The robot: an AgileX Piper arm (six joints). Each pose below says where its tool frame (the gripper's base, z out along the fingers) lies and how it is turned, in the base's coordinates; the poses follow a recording.
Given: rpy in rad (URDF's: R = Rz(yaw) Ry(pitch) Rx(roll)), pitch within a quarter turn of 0, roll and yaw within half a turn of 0; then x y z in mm.
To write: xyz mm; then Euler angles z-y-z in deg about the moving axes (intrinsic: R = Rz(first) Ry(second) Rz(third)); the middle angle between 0 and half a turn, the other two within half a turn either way. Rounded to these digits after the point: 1 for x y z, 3 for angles.
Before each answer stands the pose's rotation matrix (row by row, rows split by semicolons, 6 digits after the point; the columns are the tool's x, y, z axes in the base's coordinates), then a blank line. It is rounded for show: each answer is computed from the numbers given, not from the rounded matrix.
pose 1, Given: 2.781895, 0.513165, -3.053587, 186.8, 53.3, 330.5
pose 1, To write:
-0.867824 -0.254404 0.426803; -0.076571 0.917193 0.391017; -0.490937 0.306653 -0.815441

186.8, 53.3, 330.5, 42.494, 144.631, 31.990
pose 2, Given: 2.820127, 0.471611, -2.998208, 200.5, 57.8, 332.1
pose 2, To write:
-0.881696 -0.277647 0.381477; -0.127295 0.918525 0.374309; -0.454322 0.281467 -0.845203

200.5, 57.8, 332.1, 44.457, 147.694, 31.780
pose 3, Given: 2.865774, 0.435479, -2.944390, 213.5, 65.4, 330.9
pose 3, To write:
-0.889095 -0.301178 0.344675; -0.177641 0.921045 0.346583; -0.421845 0.246917 -0.872398

213.5, 65.4, 330.9, 45.158, 150.739, 30.342
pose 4, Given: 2.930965, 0.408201, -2.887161, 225.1, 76.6, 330.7
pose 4, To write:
-0.888288 -0.326455 0.323066; -0.231015 0.925529 0.300048; -0.396959 0.191895 -0.897552

225.1, 76.6, 330.7, 42.884, 153.838, 25.800
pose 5, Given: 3.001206, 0.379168, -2.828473, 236.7, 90.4, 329.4
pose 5, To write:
-0.883804 -0.354273 0.305585; -0.286150 0.926064 0.246017; -0.370148 0.129987 -0.919834

236.7, 90.4, 329.4, 38.836, 156.902, 19.350
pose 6, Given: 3.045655, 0.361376, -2.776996, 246.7, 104.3, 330.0
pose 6, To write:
-0.873924 -0.386574 0.294646; -0.333542 0.917895 0.214985; -0.353562 0.089604 -0.931110

246.7, 104.3, 330.0, 36.116, 158.608, 14.221
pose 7, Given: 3.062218, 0.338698, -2.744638, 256.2, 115.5, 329.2
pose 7, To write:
-0.869848 -0.409691 0.274804; -0.364647 0.909154 0.201177; -0.332259 0.074787 -0.940218

256.2, 115.5, 329.2, 36.207, 160.088, 12.685
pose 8, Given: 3.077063, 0.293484, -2.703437, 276.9, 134.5, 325.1
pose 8, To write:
-0.866817 -0.440280 0.234057; -0.406129 0.895736 0.180875; -0.289289 0.061728 -0.955249

276.9, 134.5, 325.1, 37.696, 162.794, 12.045
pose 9, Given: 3.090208, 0.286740, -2.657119, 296.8, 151.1, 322.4
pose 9, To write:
-0.848790 -0.477983 0.226027; -0.446727 0.876987 0.177002; -0.282827 0.049265 -0.957905

296.8, 151.1, 322.4, 38.064, 163.316, 9.881
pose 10, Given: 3.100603, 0.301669, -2.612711, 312.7, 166.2, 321.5
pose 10, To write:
-0.824384 -0.514656 0.235628; -0.481783 0.856503 0.185168; -0.297114 0.039128 -0.954040

312.7, 166.2, 321.5, 38.162, 162.562, 7.502
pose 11, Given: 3.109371, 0.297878, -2.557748, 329.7, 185.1, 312.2
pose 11, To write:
-0.797606 -0.558839 0.226989; -0.526960 0.828704 0.188579; -0.293492 0.030797 -0.955465

329.7, 185.1, 312.2, 39.719, 162.836, 5.990
